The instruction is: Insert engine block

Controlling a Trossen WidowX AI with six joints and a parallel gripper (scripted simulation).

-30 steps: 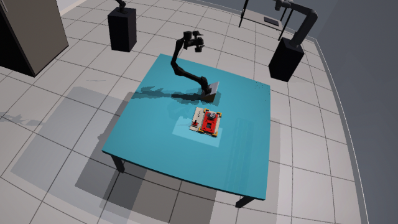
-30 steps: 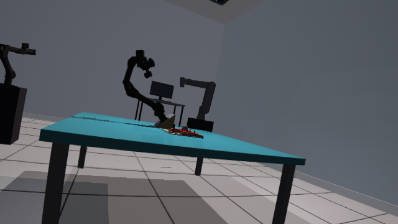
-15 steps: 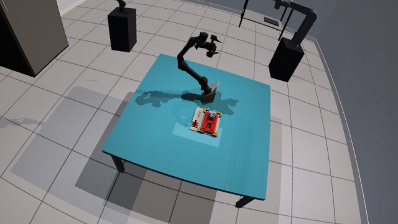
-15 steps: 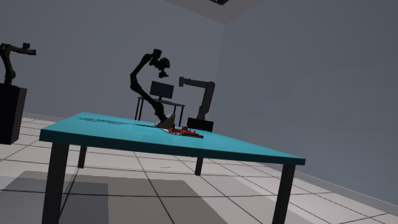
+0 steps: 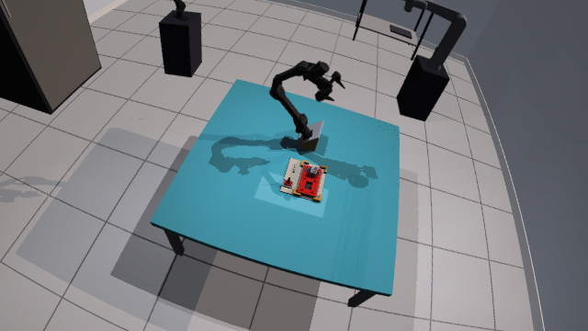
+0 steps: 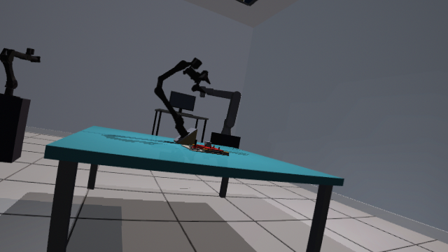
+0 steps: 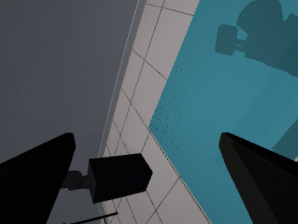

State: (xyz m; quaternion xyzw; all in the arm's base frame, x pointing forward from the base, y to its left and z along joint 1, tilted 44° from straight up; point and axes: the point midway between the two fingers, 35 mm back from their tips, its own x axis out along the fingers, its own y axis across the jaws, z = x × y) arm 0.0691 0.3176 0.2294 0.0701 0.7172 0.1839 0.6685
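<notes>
The engine block is 240 mm ahead of my gripper tip, 40 mm to the right of it and 400 mm below it.
</notes>
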